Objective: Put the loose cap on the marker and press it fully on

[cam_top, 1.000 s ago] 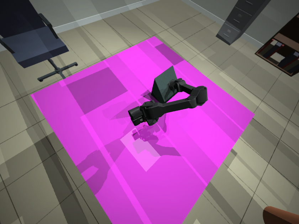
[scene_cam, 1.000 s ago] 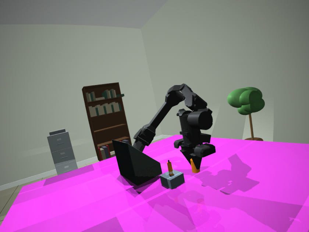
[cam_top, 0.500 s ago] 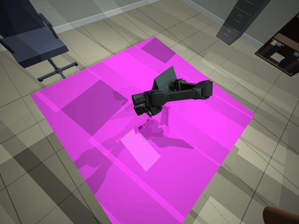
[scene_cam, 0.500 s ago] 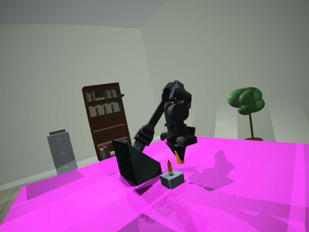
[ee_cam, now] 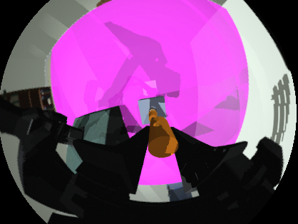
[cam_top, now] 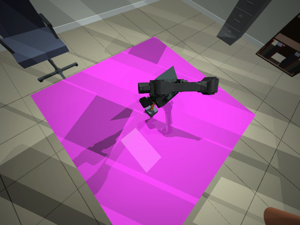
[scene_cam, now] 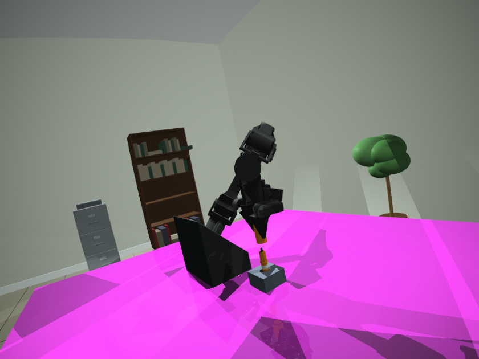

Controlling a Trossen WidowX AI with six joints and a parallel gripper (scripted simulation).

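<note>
My gripper tip is 1 cm past the grey holder block and 12 cm above it. The rest, counted from my gripper tip: orange cap 1 cm above.
</note>
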